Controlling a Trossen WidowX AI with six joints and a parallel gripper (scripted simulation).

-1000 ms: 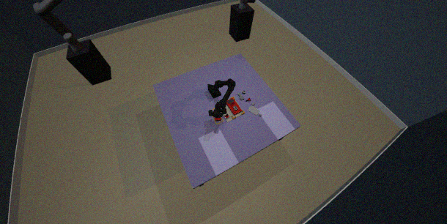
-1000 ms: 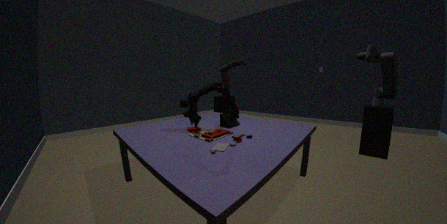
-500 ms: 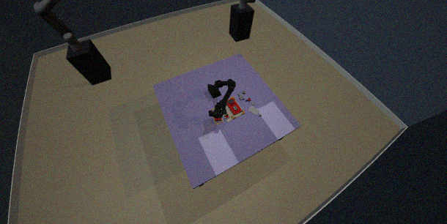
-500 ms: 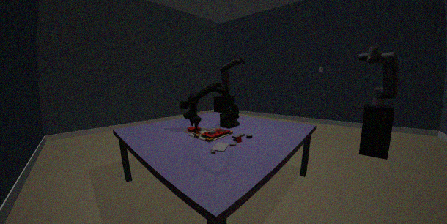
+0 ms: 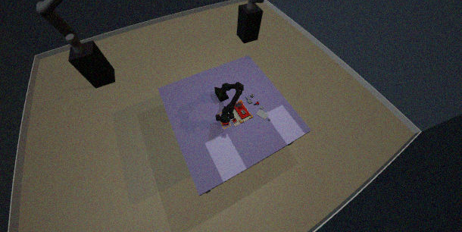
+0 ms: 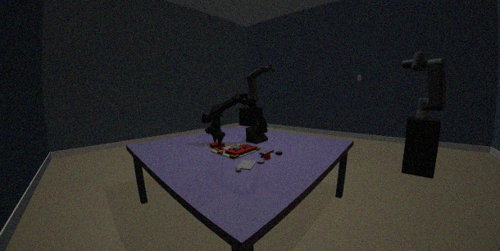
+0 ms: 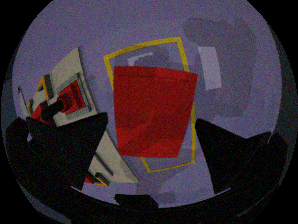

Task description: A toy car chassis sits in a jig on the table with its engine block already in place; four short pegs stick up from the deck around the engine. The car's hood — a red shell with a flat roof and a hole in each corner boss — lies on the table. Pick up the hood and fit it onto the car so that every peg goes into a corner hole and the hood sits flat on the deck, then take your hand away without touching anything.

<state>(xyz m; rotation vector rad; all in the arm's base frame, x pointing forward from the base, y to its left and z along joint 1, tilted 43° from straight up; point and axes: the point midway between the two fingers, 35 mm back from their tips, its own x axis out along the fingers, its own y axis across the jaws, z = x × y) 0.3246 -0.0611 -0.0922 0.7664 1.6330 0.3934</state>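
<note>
My gripper tip is now 1 cm above the red hood. From my gripper tip the other things lie so: grey flat plate (41 cm to the left, 10 cm ahead, 2 cm below); then jig (19 cm to the left, 2 cm behind, 1 cm below).
</note>
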